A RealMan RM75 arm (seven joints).
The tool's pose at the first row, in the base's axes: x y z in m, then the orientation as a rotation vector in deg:
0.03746 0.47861 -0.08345 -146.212 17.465 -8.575
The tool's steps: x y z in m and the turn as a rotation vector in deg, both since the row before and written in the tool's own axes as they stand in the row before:
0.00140 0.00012 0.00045 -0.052 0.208 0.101
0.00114 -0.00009 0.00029 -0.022 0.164 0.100
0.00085 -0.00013 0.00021 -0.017 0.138 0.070
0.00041 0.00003 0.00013 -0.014 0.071 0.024
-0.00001 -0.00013 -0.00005 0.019 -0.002 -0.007
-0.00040 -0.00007 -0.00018 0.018 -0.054 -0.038
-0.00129 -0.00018 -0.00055 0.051 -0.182 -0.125
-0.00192 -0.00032 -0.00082 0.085 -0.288 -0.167
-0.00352 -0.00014 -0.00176 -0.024 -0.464 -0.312
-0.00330 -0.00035 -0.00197 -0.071 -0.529 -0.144
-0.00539 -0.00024 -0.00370 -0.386 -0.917 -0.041
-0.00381 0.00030 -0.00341 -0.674 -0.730 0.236
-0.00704 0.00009 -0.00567 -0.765 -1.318 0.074
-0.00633 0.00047 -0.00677 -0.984 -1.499 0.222
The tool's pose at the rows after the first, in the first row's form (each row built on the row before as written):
0.03887 0.47840 -0.08383 -146.244 17.681 -8.797
0.04004 0.47834 -0.08397 -146.246 17.874 -8.967
0.04092 0.47834 -0.08404 -146.249 18.019 -9.115
0.04133 0.47828 -0.08415 -146.258 18.079 -9.195
0.04134 0.47836 -0.08404 -146.241 18.066 -9.197
0.04093 0.47843 -0.08387 -146.231 17.994 -9.144
0.03962 0.47862 -0.08337 -146.206 17.757 -8.964
0.03768 0.47894 -0.08260 -146.155 17.421 -8.668
0.03400 0.47901 -0.08121 -146.237 16.849 -8.189
0.03054 0.47906 -0.07950 -146.332 16.473 -7.558
0.02477 0.47857 -0.07645 -146.714 16.120 -6.354
0.02054 0.47739 -0.07382 -147.330 16.227 -5.249
0.01296 0.47594 -0.06911 -148.037 15.913 -3.428
0.00602 0.47343 -0.06348 -148.910 15.741 -1.279

